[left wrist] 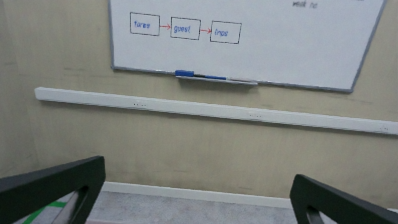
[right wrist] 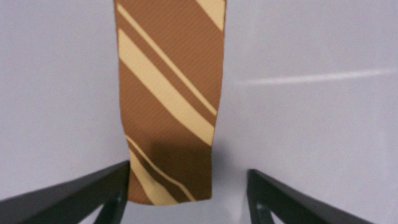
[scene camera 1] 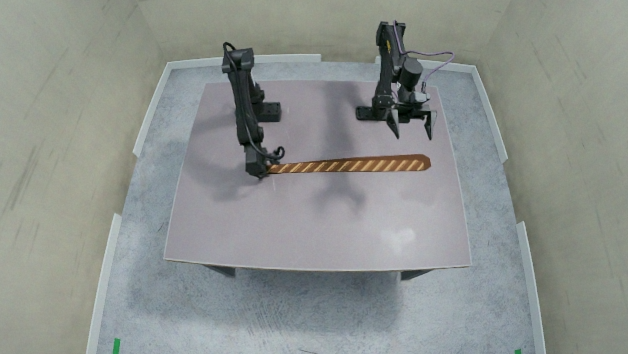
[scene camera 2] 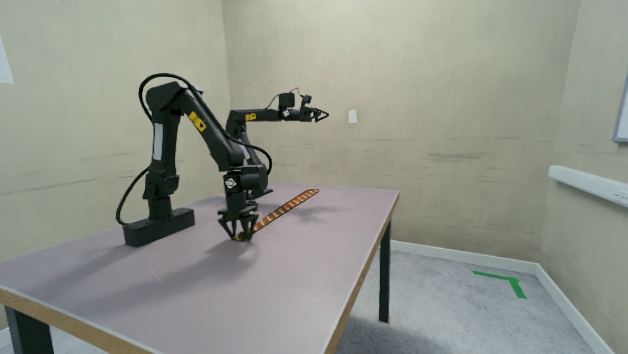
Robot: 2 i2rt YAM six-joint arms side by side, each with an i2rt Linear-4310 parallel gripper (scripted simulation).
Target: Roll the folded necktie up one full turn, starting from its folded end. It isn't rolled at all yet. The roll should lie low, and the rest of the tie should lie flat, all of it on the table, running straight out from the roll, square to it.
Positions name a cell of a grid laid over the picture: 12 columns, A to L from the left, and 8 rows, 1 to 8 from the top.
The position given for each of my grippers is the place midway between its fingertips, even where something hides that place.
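My left gripper (scene camera 1: H4), with a brown striped necktie (scene camera 1: H4). My right gripper (scene camera 2: E6), with an arm base (scene camera 2: C6). My left gripper again (left wrist: G7). My right gripper again (right wrist: F7), plus the brown striped necktie (right wrist: F3).
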